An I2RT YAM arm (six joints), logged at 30 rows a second.
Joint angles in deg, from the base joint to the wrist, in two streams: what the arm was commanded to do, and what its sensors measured. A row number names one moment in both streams.
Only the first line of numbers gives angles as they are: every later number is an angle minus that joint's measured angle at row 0.
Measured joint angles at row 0: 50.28, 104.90, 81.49, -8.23, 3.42, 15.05
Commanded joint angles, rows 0 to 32: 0.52, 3.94, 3.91, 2.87, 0.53, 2.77; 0.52, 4.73, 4.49, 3.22, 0.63, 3.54; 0.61, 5.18, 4.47, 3.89, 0.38, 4.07; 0.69, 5.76, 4.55, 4.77, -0.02, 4.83; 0.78, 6.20, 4.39, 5.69, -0.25, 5.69; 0.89, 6.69, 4.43, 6.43, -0.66, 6.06; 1.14, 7.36, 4.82, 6.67, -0.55, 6.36; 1.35, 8.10, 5.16, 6.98, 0.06, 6.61; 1.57, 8.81, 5.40, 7.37, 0.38, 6.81; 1.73, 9.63, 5.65, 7.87, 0.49, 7.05; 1.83, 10.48, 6.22, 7.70, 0.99, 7.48; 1.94, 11.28, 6.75, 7.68, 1.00, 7.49; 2.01, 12.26, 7.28, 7.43, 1.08, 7.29; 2.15, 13.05, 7.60, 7.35, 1.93, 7.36; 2.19, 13.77, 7.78, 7.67, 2.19, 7.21; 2.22, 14.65, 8.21, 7.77, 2.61, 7.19; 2.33, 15.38, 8.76, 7.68, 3.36, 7.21; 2.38, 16.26, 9.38, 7.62, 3.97, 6.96; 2.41, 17.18, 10.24, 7.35, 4.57, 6.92; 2.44, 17.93, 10.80, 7.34, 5.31, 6.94; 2.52, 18.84, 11.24, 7.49, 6.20, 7.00; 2.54, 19.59, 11.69, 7.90, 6.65, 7.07; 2.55, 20.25, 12.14, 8.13, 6.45, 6.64; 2.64, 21.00, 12.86, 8.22, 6.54, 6.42; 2.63, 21.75, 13.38, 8.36, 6.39, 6.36; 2.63, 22.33, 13.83, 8.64, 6.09, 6.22; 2.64, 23.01, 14.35, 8.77, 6.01, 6.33; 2.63, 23.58, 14.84, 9.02, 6.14, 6.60; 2.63, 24.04, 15.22, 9.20, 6.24, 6.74; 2.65, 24.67, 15.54, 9.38, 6.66, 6.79; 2.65, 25.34, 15.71, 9.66, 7.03, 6.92; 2.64, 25.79, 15.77, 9.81, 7.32, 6.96; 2.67, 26.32, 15.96, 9.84, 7.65, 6.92
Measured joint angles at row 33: 2.45, 22.14, 14.54, 10.32, 6.16, 6.95
